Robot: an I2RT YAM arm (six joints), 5 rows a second.
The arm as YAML. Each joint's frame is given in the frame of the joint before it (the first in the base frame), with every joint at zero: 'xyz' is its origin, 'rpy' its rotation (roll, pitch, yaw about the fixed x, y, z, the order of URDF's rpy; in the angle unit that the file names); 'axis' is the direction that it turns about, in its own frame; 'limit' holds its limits. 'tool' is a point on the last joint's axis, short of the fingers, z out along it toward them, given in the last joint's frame.
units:
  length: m
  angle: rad
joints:
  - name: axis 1
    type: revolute
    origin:
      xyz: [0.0, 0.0, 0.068]
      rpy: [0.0, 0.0, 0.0]
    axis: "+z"
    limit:
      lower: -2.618
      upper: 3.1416
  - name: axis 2
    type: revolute
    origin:
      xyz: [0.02, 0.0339, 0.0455]
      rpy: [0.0, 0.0, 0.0]
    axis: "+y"
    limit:
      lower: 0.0
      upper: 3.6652
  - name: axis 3
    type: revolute
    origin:
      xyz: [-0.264, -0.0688, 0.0]
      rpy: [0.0, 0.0, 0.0]
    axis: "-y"
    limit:
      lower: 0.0
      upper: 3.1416
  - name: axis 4
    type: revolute
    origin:
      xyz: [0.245, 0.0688, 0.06]
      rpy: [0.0, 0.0, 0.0]
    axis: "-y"
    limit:
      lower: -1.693
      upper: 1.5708
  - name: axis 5
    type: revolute
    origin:
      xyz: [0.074, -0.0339, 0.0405]
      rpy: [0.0, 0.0, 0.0]
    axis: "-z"
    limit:
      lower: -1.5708
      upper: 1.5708
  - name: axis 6
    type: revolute
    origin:
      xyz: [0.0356, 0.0, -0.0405]
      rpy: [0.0, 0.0, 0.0]
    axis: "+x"
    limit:
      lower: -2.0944
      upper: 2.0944
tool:
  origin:
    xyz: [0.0, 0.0, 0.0]
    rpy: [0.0, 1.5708, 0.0]
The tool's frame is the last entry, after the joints.
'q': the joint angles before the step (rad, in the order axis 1, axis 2, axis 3, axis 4, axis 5, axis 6). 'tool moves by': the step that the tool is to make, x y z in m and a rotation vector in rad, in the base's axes. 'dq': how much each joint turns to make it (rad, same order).
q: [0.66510 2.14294 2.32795 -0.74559 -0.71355 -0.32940]
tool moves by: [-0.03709 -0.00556 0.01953 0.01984 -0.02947 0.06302]
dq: [0.04043 -0.13962 -0.14114 0.02403 -0.01755 -0.01946]
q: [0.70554 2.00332 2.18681 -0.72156 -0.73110 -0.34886]
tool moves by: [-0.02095 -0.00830 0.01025 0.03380 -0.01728 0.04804]
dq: [0.01487 -0.09271 -0.10188 0.04045 -0.03586 -0.00572]
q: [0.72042 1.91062 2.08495 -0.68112 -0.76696 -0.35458]
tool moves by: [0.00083 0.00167 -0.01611 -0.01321 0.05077 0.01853]
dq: [0.00001 -0.00610 -0.06561 0.02365 -0.02783 0.01565]
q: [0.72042 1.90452 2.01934 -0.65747 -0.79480 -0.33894]
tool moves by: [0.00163 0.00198 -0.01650 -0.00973 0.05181 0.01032]
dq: [-0.00037 -0.00190 -0.06331 0.03394 -0.02326 0.02479]
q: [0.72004 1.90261 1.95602 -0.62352 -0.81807 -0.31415]
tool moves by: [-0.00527 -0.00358 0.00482 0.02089 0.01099 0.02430]
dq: [0.00000 -0.02326 -0.01752 0.00685 -0.03281 0.00955]
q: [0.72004 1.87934 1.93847 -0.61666 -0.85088 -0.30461]
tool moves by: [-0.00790 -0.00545 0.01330 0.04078 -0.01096 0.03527]
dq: [0.00036 -0.03204 -0.00231 0.00802 -0.04198 0.00342]
